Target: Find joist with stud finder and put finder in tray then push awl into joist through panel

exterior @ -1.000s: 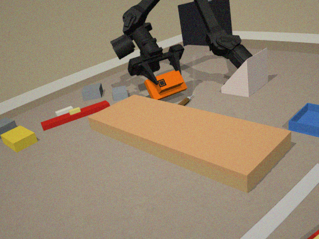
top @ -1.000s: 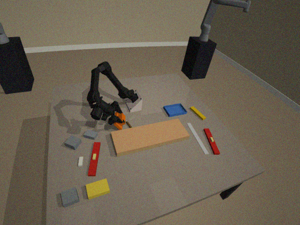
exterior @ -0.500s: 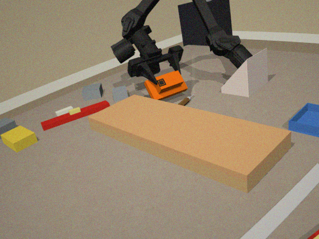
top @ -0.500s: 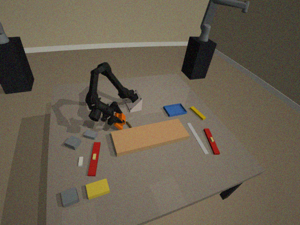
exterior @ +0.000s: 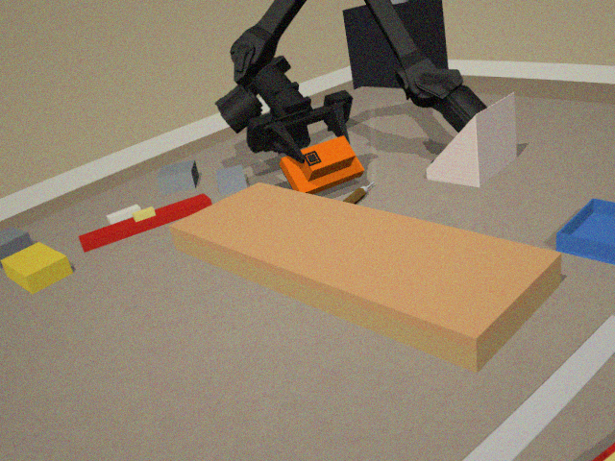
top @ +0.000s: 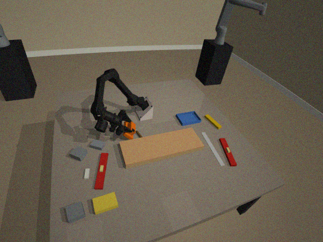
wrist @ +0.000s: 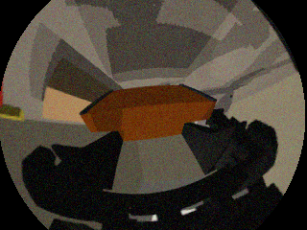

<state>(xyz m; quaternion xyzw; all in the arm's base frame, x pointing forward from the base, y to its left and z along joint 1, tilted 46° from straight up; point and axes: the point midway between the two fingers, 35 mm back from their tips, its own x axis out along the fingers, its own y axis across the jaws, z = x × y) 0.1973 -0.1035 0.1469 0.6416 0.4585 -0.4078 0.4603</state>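
Now: the awl 70 mm below my gripper tip, 40 mm to the left of it and 20 mm behind it. From my gripper tip the other things lie so: small white piece (310 mm to the right, 230 mm ahead, 70 mm below); then blue tray (460 mm to the left, 70 mm below, 60 mm behind); then orange stud finder (10 mm to the right, 10 mm below, 10 mm ahead).
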